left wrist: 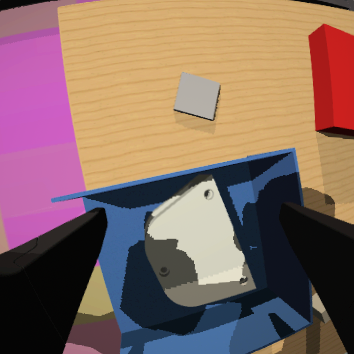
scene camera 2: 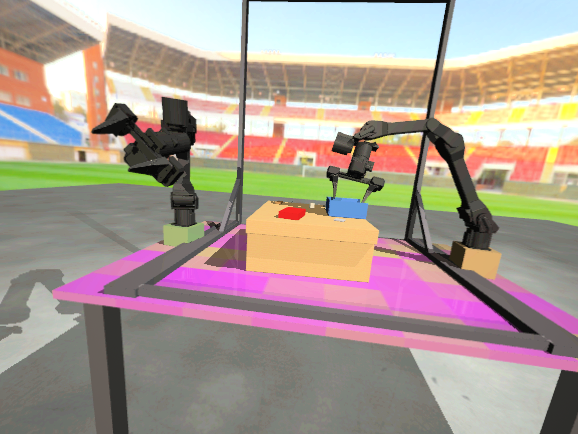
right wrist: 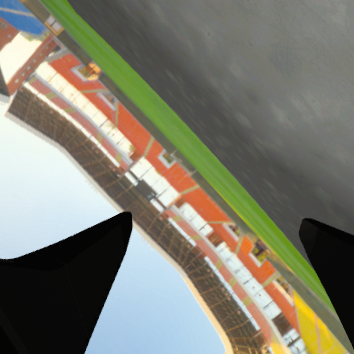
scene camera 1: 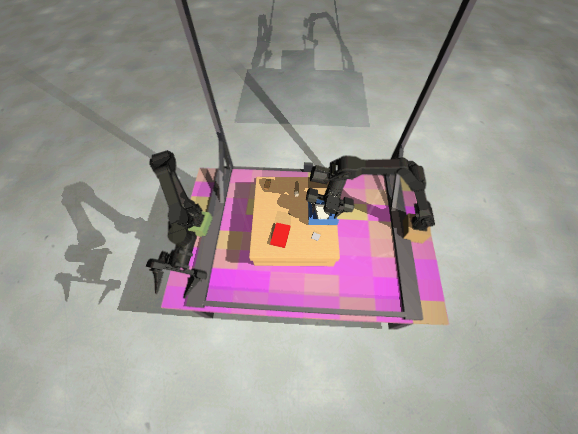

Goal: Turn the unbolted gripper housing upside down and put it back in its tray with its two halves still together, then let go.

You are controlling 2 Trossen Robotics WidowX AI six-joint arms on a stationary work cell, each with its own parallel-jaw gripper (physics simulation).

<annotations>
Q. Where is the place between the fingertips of the left gripper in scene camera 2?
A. At 347,202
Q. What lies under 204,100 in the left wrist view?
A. A small grey square plate.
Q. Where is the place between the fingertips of the right gripper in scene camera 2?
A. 110,150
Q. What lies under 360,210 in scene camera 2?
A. A blue tray.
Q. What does the red block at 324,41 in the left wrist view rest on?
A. A wooden block.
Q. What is the right gripper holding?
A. Nothing.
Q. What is the left gripper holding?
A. Nothing.
</annotations>
